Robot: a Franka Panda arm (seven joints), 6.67 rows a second.
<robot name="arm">
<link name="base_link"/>
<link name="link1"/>
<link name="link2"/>
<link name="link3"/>
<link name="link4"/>
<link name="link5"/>
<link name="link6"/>
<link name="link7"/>
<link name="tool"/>
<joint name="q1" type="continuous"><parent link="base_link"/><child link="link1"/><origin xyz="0.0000 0.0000 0.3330"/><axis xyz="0 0 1"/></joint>
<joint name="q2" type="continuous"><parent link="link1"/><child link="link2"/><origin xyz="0.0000 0.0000 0.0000" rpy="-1.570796 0.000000 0.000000"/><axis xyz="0 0 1"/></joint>
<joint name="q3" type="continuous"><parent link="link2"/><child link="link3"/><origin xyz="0.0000 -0.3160 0.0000" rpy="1.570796 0.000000 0.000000"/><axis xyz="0 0 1"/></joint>
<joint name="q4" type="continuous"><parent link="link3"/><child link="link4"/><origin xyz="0.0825 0.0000 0.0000" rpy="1.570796 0.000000 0.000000"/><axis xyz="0 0 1"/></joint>
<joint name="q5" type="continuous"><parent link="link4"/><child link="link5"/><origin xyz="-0.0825 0.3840 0.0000" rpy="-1.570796 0.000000 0.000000"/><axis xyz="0 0 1"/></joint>
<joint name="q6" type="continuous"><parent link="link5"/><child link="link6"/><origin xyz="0.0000 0.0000 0.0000" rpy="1.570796 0.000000 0.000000"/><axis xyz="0 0 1"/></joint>
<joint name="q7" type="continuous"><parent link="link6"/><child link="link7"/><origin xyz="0.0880 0.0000 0.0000" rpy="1.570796 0.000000 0.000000"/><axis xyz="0 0 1"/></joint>
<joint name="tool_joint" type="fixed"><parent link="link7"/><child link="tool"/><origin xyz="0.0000 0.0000 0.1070"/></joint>
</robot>
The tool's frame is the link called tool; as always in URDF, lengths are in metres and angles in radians. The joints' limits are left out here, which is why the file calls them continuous.
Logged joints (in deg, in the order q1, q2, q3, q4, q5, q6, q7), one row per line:
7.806 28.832 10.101 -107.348 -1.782 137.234 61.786
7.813 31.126 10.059 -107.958 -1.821 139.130 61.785
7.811 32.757 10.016 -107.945 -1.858 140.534 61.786
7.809 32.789 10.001 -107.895 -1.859 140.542 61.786
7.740 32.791 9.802 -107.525 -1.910 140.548 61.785
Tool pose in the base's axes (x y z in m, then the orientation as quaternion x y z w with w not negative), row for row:
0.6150 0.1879 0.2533 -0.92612 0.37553 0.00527 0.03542
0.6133 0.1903 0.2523 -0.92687 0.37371 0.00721 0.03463
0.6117 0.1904 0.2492 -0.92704 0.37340 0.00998 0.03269
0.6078 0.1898 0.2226 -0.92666 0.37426 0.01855 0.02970
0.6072 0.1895 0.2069 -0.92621 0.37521 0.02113 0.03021
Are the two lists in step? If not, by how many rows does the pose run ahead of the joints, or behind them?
The pose runs 2 rows behind the joints: the pose in row i belongs to the joints in row i - 2.
